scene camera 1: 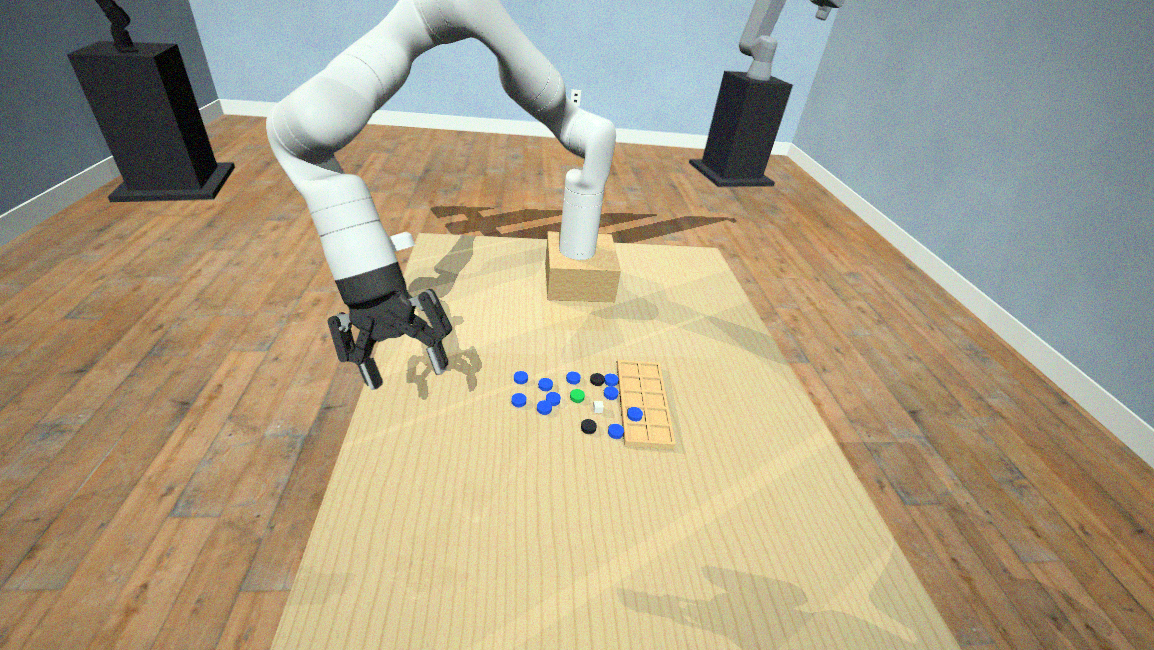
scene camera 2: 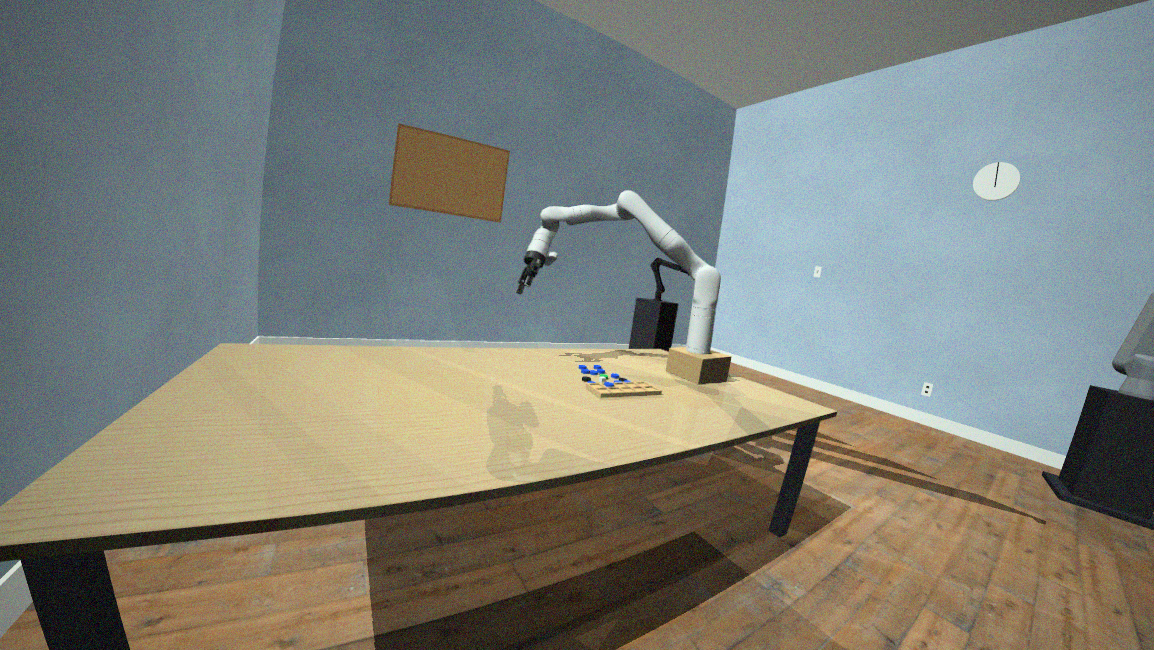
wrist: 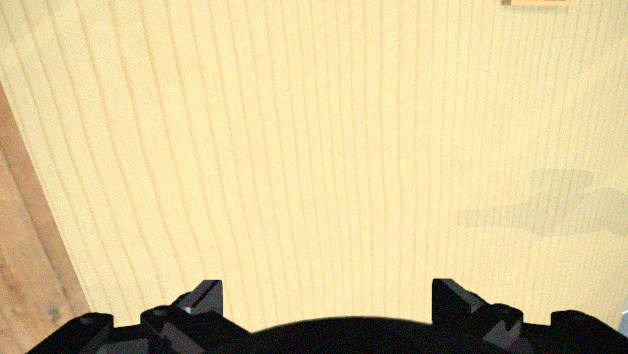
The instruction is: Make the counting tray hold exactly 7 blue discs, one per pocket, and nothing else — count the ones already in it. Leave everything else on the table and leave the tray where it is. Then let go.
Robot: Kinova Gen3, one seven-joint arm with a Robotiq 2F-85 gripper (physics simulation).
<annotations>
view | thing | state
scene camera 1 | gripper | -
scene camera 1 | wooden counting tray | -
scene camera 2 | wooden counting tray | -
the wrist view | gripper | -
</annotations>
